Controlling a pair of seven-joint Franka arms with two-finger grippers.
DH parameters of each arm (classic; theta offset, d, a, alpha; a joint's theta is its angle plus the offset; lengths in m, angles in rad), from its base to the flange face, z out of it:
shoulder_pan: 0 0.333 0 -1.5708
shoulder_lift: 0 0 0 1.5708
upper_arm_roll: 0 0.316 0.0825 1.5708
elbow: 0 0 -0.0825 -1.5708
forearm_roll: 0 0.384 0 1.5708
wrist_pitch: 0 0 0.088 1.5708
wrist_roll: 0 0.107 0 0
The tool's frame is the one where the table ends.
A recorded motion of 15 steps. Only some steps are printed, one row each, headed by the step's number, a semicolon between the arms.
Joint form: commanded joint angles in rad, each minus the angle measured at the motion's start. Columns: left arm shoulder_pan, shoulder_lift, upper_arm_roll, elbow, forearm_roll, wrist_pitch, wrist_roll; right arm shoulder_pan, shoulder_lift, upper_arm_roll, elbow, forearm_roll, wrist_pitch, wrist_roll.
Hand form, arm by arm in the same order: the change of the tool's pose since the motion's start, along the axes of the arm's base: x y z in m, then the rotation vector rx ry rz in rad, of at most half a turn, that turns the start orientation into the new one. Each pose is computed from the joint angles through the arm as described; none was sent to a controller.
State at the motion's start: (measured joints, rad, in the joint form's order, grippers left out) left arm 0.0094 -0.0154 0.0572 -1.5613 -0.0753 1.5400 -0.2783; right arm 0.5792 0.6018 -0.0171 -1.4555 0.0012 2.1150 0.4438
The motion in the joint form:
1: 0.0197 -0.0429 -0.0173 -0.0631 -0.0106 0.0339 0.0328; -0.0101 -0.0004 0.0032 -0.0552 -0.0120 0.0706 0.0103
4: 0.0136 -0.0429 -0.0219 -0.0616 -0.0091 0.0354 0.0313; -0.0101 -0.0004 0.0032 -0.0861 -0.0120 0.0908 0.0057
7: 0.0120 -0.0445 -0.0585 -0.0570 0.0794 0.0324 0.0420; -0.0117 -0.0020 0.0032 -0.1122 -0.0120 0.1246 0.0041
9: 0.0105 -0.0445 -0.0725 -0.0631 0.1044 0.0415 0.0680; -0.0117 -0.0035 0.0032 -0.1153 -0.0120 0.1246 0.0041
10: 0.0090 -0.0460 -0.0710 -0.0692 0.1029 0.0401 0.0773; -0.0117 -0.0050 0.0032 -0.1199 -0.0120 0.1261 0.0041
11: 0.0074 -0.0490 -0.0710 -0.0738 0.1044 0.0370 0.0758; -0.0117 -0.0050 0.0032 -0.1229 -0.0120 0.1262 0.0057
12: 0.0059 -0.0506 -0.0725 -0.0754 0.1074 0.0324 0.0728; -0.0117 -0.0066 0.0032 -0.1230 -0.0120 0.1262 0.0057
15: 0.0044 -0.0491 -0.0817 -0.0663 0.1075 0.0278 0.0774; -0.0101 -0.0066 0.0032 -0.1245 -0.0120 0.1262 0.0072
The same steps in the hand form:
1: -0.0104 0.0001 -0.0034 -0.0109 -0.0170 -0.0278; -0.0010 -0.0077 -0.0190 0.0018 -0.0176 -0.0114
4: -0.0100 -0.0055 -0.0026 -0.0090 -0.0197 -0.0368; -0.0053 -0.0105 -0.0314 -0.0040 -0.0086 -0.0067
7: -0.0104 -0.0172 -0.0002 0.0813 -0.0179 -0.0858; -0.0072 -0.0130 -0.0391 0.0010 -0.0163 -0.0064
9: -0.0094 -0.0231 -0.0022 0.1073 -0.0207 -0.1273; -0.0078 -0.0134 -0.0394 0.0002 -0.0150 -0.0064
10: -0.0102 -0.0233 -0.0044 0.1054 -0.0150 -0.1369; -0.0086 -0.0139 -0.0404 -0.0007 -0.0136 -0.0064
11: -0.0115 -0.0240 -0.0053 0.1066 -0.0103 -0.1372; -0.0092 -0.0143 -0.0417 -0.0021 -0.0111 -0.0080
12: -0.0125 -0.0253 -0.0056 0.1094 -0.0056 -0.1373; -0.0092 -0.0142 -0.0406 -0.0013 -0.0124 -0.0080
15: -0.0123 -0.0311 -0.0025 0.1102 -0.0092 -0.1522; -0.0101 -0.0135 -0.0413 -0.0020 -0.0111 -0.0079

